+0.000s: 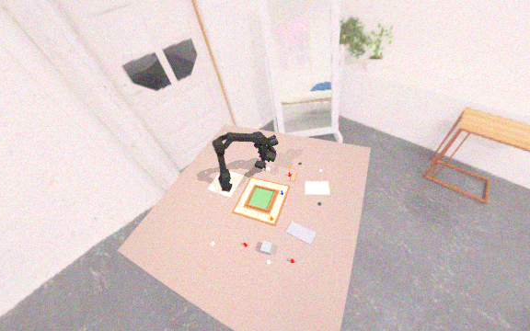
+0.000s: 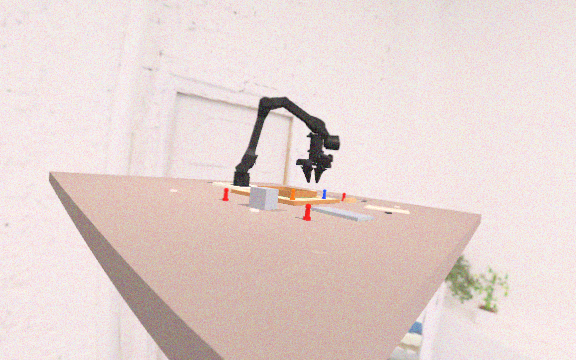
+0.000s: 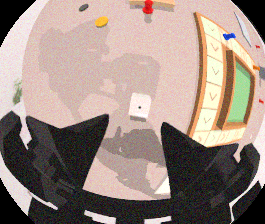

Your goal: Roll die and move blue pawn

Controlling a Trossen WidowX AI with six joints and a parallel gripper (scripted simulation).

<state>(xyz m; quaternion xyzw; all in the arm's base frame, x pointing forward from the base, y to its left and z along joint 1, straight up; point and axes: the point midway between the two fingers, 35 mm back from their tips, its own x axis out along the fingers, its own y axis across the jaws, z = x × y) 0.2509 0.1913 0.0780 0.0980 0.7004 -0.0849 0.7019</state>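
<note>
Now: gripper tip 40 mm above the white die. Also, from my gripper tip: blue pawn: 200 mm to the right, 140 mm ahead, 30 mm below; then white card: 350 mm ahead, 120 mm to the right, 60 mm below; then green tray: 250 mm to the right, 50 mm below, 10 mm ahead.
</note>
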